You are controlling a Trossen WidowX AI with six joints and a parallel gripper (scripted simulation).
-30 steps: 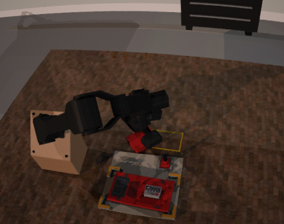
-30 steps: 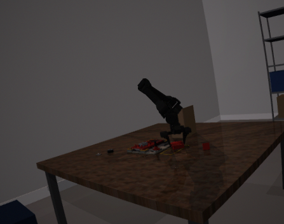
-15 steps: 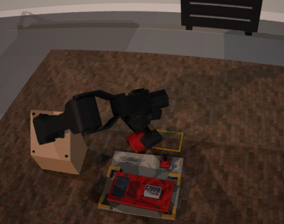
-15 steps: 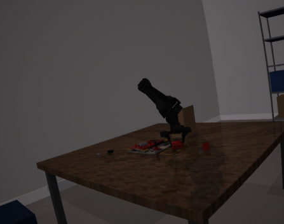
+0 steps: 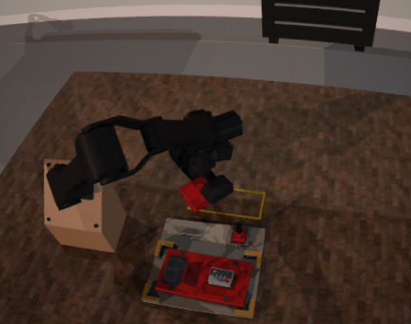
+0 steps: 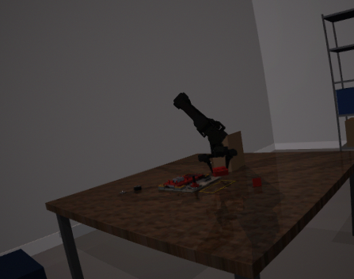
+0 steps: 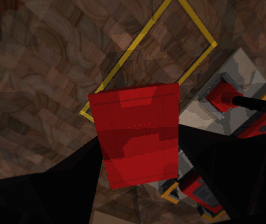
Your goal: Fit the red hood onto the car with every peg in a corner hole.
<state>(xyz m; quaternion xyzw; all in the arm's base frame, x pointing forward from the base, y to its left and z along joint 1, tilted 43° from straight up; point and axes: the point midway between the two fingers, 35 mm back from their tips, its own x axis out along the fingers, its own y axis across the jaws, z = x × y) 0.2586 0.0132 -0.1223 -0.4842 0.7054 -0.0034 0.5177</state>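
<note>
Right now the grey engine block is 210 mm to the right of my gripper tip, 70 mm ahead of it and 30 mm below it. Round my gripper tip: red hood: 10 mm above; then grey jig: 190 mm to the right, 40 mm below, 40 mm ahead.
</note>
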